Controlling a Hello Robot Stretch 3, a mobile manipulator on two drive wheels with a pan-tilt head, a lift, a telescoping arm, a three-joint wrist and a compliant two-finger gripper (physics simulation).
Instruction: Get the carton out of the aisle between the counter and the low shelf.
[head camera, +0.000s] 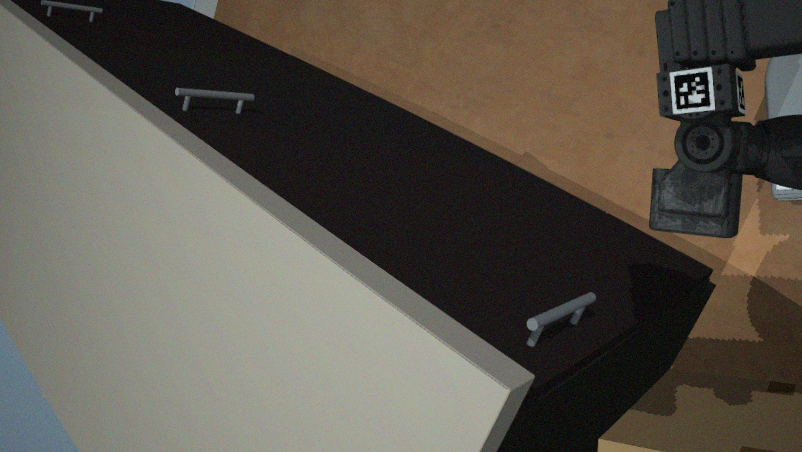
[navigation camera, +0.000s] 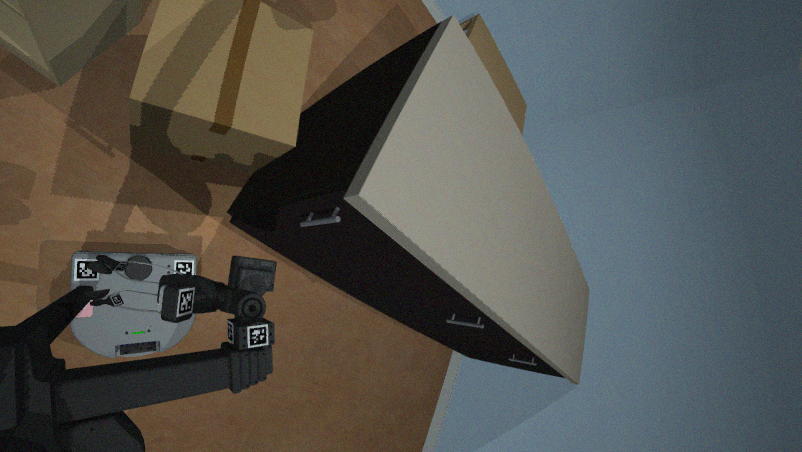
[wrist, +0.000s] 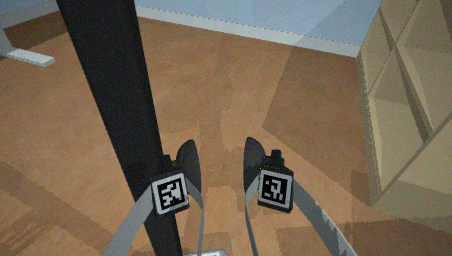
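Where they show: gripper, fingertip midpoint: (navigation camera: 87, 278); robot's base, link origin: (navigation camera: 138, 266).
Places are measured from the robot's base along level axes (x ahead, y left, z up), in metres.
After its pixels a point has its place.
Observation:
The carton (navigation camera: 269, 84) @(x 0.574, y -0.287, z 0.406 m) (head camera: 696, 418) @(x 0.398, y -0.280, z 0.254 m) is a tan box with brown tape, standing upright on the floor by the counter's near end. The counter (navigation camera: 460, 168) @(x 0.244, y -0.536, z 0.910 m) (head camera: 224, 291) @(x 0.088, y -0.589, z 0.910 m) has a pale top and black front with grey bar handles. The low shelf (navigation camera: 92, 42) @(x 0.701, y 0.216, z 0.100 m) (wrist: 410, 75) is beige with open compartments; it shows partly at the top left in the navigation view and on the right in the wrist view. The carton stands between them. My gripper (wrist: 220, 157) @(x 0.007, y 0.080, z 0.577 m) (navigation camera: 104, 279) is open, empty, over the robot's base and away from the carton. Whether carton and counter touch cannot be told.
My telescoping arm (navigation camera: 146, 384) @(x -0.101, y -0.006, z 0.822 m) extends beside the counter's front. The robot's base (navigation camera: 151, 331) @(x -0.190, y -0.037, z 0.159 m) is near the counter's corner. A tan object (navigation camera: 499, 78) @(x 1.343, y -1.891, z 0.450 m) shows behind the counter. A blue wall (navigation camera: 673, 224) @(x 0.220, y -2.377, z 1.426 m) is beyond it. A white foot (wrist: 31, 57) is on the floor, left in the wrist view.

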